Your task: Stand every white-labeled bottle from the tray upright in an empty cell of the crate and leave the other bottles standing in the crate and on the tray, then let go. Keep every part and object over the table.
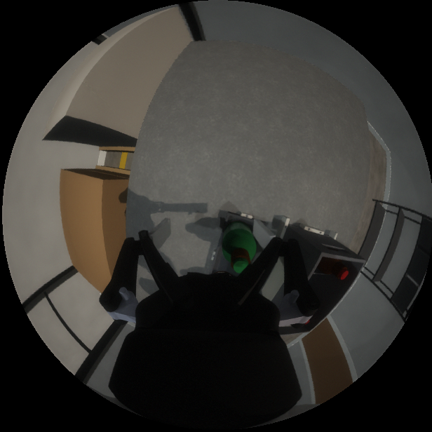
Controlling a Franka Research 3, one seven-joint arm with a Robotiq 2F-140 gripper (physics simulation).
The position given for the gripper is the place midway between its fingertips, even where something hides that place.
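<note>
A green bottle [238, 245] is visible in the scene, and so is the gripper [211, 226].
</note>
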